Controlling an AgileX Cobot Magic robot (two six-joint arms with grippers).
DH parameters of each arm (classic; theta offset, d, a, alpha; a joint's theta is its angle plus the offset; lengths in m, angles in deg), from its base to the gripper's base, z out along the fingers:
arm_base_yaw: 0 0.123 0 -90
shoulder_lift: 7.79 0 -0.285 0
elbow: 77.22 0 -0.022 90
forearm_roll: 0 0.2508 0 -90
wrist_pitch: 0 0 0.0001 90
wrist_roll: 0 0.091 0 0
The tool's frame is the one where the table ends.
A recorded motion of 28 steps. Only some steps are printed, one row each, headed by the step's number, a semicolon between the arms.
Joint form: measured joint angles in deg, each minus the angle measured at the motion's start. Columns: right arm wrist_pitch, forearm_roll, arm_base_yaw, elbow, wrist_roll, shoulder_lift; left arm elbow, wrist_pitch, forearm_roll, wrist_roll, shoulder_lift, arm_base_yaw.
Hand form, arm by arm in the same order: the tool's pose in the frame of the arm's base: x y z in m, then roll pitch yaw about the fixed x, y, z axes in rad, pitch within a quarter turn. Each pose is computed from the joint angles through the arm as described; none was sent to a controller.
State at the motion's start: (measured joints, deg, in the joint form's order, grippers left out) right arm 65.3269 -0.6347 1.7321 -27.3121 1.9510 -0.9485; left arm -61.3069 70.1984 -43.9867 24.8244 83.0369 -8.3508
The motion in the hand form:
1: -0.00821 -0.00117 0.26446 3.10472 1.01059 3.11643; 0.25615 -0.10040 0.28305 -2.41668 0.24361 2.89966
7: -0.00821 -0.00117 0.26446 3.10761 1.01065 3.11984; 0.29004 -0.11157 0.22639 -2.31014 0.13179 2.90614
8: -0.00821 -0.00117 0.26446 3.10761 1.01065 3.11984; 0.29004 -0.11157 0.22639 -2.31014 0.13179 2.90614
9: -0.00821 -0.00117 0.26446 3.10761 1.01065 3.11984; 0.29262 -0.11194 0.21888 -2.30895 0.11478 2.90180
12: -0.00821 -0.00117 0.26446 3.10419 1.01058 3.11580; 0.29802 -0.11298 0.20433 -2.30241 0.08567 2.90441
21: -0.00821 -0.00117 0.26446 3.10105 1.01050 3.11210; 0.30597 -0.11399 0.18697 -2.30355 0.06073 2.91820
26: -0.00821 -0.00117 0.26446 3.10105 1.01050 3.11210; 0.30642 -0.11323 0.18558 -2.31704 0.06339 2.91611
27: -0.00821 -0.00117 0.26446 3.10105 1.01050 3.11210; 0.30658 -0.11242 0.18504 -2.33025 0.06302 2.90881
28: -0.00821 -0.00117 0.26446 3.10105 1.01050 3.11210; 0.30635 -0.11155 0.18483 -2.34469 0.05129 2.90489
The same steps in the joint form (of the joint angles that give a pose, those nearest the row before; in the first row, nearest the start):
1: 0.00 0.00 0.00 0.00 0.00 0.00; 0.00 -0.16 -2.10 1.83 1.73 -0.10
7: 0.00 0.00 0.00 0.00 -0.10 0.00; -0.09 -1.61 -9.05 8.54 14.47 -0.10
8: 0.00 0.00 0.00 0.00 -0.10 0.00; -0.09 -1.61 -9.05 8.54 14.47 -0.10
9: 0.00 0.00 0.00 0.00 -0.10 0.00; -0.09 -1.71 -9.08 9.04 15.88 -0.10
12: 0.00 0.00 0.00 0.00 0.02 0.00; -0.09 -2.31 -9.67 9.97 18.62 -0.10
21: 0.00 0.00 0.00 0.00 0.13 0.00; -0.44 -3.85 -10.35 10.88 21.96 -0.10
26: 0.00 0.00 0.00 0.00 0.13 0.00; -0.44 -4.35 -9.71 10.88 22.05 -0.10
27: 0.00 0.00 0.00 0.00 0.13 0.00; -0.58 -4.46 -8.82 10.70 22.09 -0.10
28: 0.00 0.00 0.00 0.00 0.13 0.00; -0.79 -4.30 -7.63 9.72 22.09 -0.13

